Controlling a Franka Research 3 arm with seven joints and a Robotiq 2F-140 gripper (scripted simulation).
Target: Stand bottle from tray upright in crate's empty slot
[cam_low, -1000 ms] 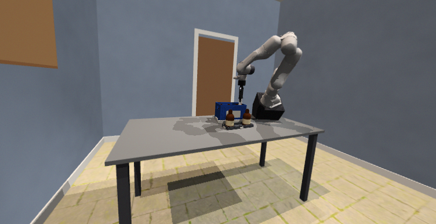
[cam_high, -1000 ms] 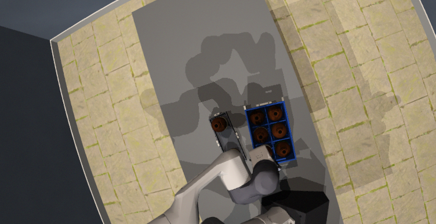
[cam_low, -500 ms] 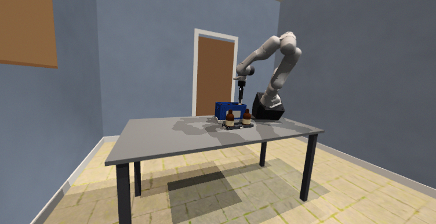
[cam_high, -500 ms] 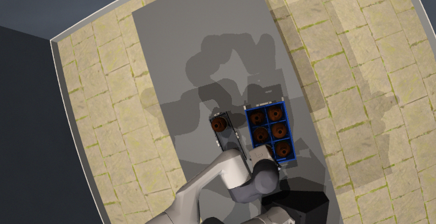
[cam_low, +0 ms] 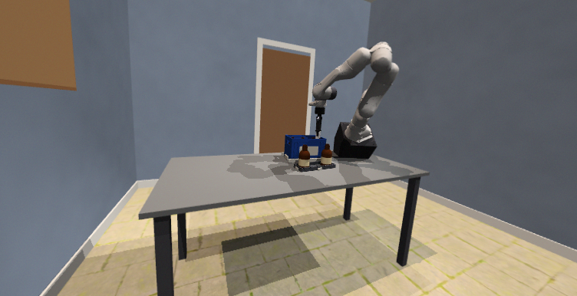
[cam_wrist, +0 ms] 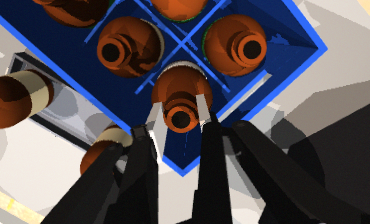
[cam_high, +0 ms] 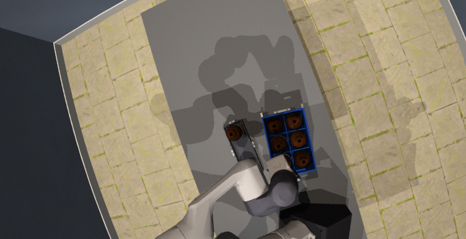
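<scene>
The brown bottle lies 9 cm below my hand. Also, from my hand: dark tray (8 cm ahead, 18 cm to the left, 18 cm below); blue crate (9 cm ahead, 4 cm to the right, 11 cm below).
</scene>
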